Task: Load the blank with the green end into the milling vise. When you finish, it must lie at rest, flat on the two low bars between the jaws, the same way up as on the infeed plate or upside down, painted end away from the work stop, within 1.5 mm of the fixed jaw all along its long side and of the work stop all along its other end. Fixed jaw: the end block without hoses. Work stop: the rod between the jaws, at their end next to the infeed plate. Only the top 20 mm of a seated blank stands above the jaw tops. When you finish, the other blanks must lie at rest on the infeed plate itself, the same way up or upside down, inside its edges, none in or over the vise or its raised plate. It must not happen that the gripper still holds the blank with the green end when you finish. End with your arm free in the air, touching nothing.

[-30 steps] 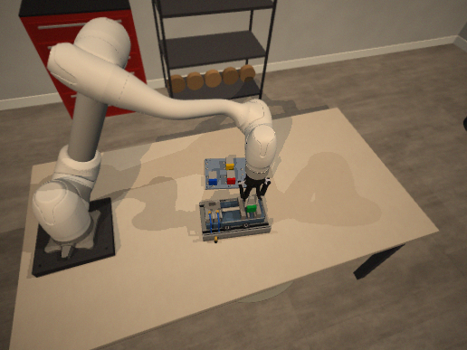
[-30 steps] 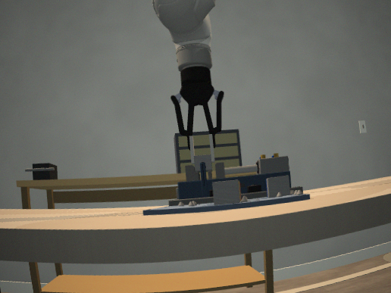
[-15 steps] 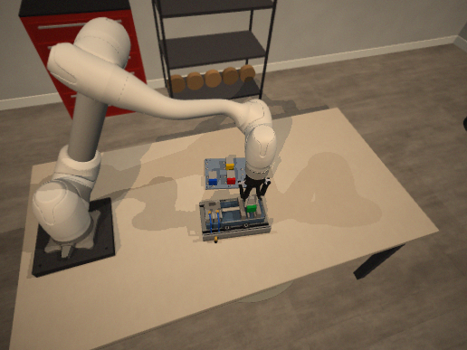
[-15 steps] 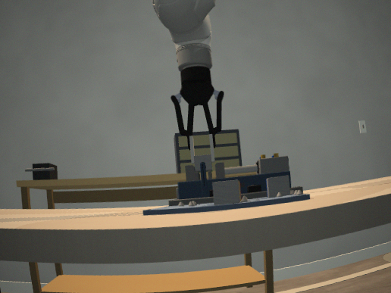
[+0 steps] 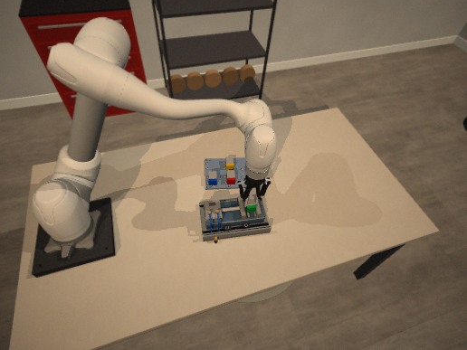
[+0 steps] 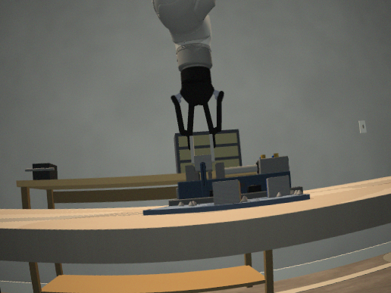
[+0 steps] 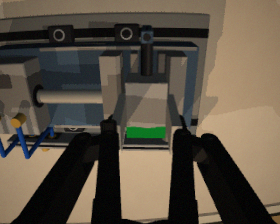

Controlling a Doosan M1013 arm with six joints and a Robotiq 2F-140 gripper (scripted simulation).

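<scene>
Right now my hand is 3 cm above the green-ended blank. Also, from my hand: work stop rod: 5 cm to the left, 5 cm below; then fixed jaw: 6 cm below, 3 cm ahead; then moving jaw: 6 cm below, 4 cm behind.
</scene>
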